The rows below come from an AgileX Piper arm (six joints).
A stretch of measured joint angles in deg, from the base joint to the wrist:
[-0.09, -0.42, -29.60, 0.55, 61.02, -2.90]
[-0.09, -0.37, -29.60, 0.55, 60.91, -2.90]
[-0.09, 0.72, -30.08, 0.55, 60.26, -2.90]
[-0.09, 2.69, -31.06, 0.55, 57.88, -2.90]
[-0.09, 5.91, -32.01, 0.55, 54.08, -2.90]
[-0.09, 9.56, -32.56, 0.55, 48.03, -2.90]
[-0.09, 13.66, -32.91, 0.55, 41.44, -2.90]
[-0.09, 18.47, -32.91, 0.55, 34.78, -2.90]
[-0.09, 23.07, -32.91, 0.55, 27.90, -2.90]
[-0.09, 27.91, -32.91, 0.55, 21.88, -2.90]
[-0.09, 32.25, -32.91, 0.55, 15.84, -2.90]
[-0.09, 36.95, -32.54, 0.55, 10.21, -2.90]
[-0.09, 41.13, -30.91, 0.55, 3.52, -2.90]
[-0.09, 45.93, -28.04, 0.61, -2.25, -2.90]
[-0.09, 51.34, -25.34, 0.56, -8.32, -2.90]
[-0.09, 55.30, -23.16, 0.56, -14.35, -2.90]
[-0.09, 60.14, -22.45, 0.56, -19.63, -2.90]
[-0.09, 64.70, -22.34, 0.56, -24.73, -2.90]
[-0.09, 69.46, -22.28, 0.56, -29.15, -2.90]
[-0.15, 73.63, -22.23, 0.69, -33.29, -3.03]
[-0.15, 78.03, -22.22, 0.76, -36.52, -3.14]
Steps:
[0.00, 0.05, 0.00, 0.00, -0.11, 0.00]
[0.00, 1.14, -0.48, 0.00, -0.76, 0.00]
[0.00, 3.11, -1.46, 0.00, -3.14, 0.00]
[0.00, 6.33, -2.41, 0.00, -6.94, 0.00]
[0.00, 9.98, -2.96, 0.00, -12.99, 0.00]
[0.00, 14.08, -3.31, 0.00, -19.58, 0.00]
[0.00, 18.89, -3.31, 0.00, -26.24, 0.00]
[0.00, 23.49, -3.31, 0.00, -33.12, 0.00]
[0.00, 28.33, -3.31, 0.00, -39.14, 0.00]
[0.00, 32.67, -3.31, 0.00, -45.18, 0.00]
[0.00, 37.37, -2.94, 0.00, -50.81, 0.00]
[0.00, 41.55, -1.31, 0.00, -57.50, 0.00]
[0.00, 46.35, 1.56, 0.06, -63.27, 0.00]
[0.00, 51.76, 4.26, 0.01, -69.34, 0.00]
[0.00, 55.72, 6.44, 0.01, -75.37, 0.00]
[0.00, 60.56, 7.15, 0.01, -80.65, 0.00]
[0.00, 65.12, 7.26, 0.01, -85.75, 0.00]
[0.00, 69.88, 7.32, 0.01, -90.17, 0.00]
[-0.06, 74.05, 7.37, 0.14, -94.31, -0.13]
[-0.06, 78.45, 7.38, 0.21, -97.54, -0.24]

